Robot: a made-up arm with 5 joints. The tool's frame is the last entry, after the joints. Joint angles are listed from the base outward.
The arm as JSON. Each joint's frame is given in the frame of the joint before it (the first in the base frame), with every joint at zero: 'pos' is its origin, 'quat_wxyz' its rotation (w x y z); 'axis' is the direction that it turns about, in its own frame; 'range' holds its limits. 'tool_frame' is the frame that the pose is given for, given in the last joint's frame.
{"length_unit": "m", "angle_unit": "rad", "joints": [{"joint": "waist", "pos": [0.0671, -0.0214, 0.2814], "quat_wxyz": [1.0, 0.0, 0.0, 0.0], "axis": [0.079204, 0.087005, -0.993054], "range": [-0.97, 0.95]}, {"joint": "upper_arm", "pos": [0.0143, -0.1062, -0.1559], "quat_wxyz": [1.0, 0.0, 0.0, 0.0], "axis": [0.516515, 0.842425, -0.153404], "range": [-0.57, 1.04]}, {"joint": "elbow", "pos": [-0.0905, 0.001, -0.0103], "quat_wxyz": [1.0, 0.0, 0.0, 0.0], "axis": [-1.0, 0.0, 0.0], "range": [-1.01, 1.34]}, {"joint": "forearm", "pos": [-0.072, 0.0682, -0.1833], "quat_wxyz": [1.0, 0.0, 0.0, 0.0], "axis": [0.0, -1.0, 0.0], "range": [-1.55, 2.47]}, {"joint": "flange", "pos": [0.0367, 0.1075, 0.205], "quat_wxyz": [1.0, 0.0, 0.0, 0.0], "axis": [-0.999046, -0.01, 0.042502], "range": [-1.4, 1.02]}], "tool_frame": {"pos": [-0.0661, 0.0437, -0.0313], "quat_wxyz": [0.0, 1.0, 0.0, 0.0]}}
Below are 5 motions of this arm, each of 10 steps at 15 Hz.
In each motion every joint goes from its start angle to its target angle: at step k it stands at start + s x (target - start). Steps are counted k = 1, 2, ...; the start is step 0. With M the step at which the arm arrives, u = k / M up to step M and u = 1 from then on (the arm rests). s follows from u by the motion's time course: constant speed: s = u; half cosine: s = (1 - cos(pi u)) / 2; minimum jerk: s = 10 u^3 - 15 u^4 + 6 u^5.
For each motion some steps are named. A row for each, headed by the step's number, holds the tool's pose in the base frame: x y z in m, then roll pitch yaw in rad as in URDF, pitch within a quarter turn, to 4 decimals.
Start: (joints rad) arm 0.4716 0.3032 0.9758 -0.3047 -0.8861
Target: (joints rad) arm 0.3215 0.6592 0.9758 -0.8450 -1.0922
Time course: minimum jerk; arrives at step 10
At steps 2, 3, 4, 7, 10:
2: -0.0234 0.1245 0.0191 3.1136 0.5394 -0.7989
3: -0.0163 0.1195 0.0218 3.1112 0.6078 -0.8404
4: -0.0067 0.1120 0.0237 3.0934 0.7063 -0.9103
7: 0.0148 0.0876 0.0141 2.8435 0.9917 -1.2974
10: 0.0170 0.0809 0.0069 2.6775 1.0494 -1.4962

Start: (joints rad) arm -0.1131 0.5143 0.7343 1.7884 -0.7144
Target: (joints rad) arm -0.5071 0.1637 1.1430 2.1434 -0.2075
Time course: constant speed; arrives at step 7
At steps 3, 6, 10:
3: -0.2975 -0.2470 -0.1331 2.0974 -0.8772 2.0353
6: -0.1418 -0.3859 -0.1805 1.7005 -0.5635 2.5076
10: -0.0798 -0.4201 -0.1840 1.6098 -0.4530 2.6336

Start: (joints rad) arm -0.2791 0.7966 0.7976 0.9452 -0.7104
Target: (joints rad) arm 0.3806 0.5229 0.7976 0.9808 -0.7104
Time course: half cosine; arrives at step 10
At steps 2, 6, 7, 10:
2: -0.3102 -0.0284 0.1951 -2.7550 -0.2483 0.5248
6: -0.3049 0.1056 0.1425 -2.8389 -0.3430 0.2139
7: -0.2957 0.1382 0.1297 -2.8623 -0.3638 0.1384
10: -0.2766 0.1845 0.1110 -2.8992 -0.3925 0.0286

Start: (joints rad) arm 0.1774 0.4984 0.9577 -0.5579 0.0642
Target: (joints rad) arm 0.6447 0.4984 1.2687 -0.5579 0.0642
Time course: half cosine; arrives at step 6
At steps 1, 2, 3, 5, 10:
1: -0.0651 0.0603 0.0140 2.0530 0.8185 -0.7459
2: -0.0658 0.0655 0.0081 1.9881 0.8024 -0.8532
3: -0.0673 0.0728 0.0008 1.9007 0.7787 -0.9968
5: -0.0706 0.0869 -0.0093 1.7529 0.7333 -1.2372
10: -0.0712 0.0893 -0.0106 1.7304 0.7258 -1.2734

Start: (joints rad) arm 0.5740 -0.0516 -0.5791 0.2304 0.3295
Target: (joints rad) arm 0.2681 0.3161 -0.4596 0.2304 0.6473
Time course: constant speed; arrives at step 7
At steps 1, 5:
1: -0.0772 0.1642 0.2092 -2.9221 -0.1454 -0.6417
5: -0.0862 0.1248 0.2415 -3.0905 0.0136 -0.4850

